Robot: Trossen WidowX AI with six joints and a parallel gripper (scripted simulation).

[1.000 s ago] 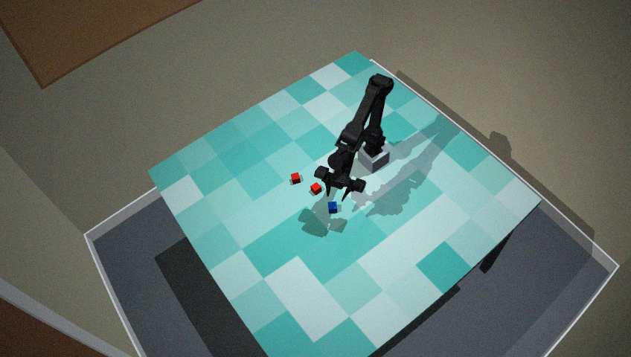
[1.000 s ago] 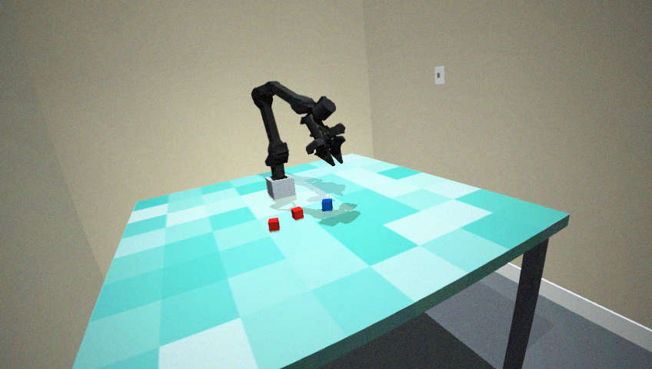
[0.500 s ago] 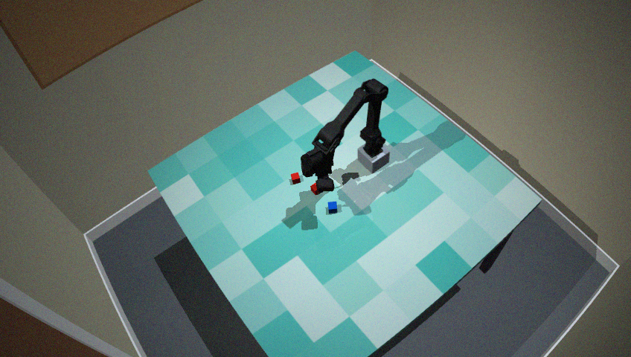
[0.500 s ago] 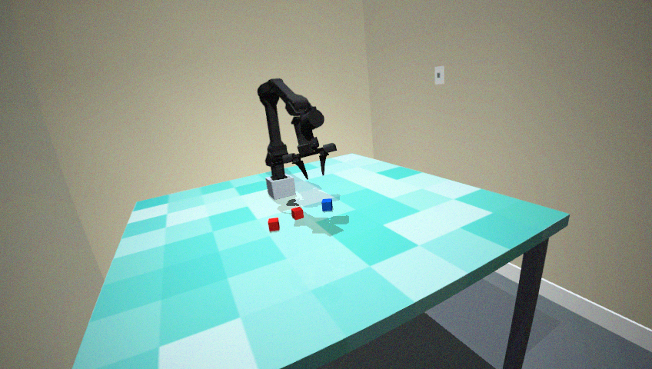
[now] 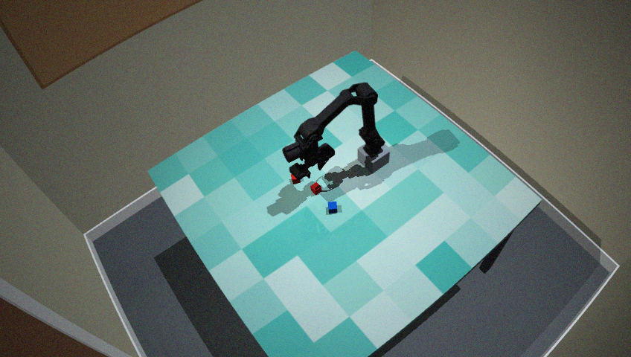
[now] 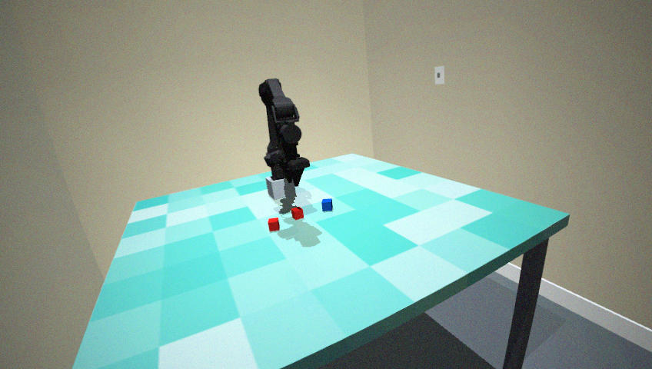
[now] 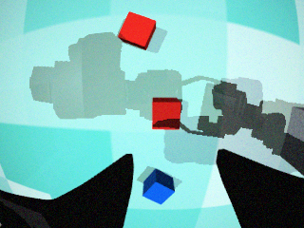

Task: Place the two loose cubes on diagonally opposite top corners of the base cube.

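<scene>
The blue cube is 120 mm to the left of my gripper tip and 110 mm below it.
</scene>
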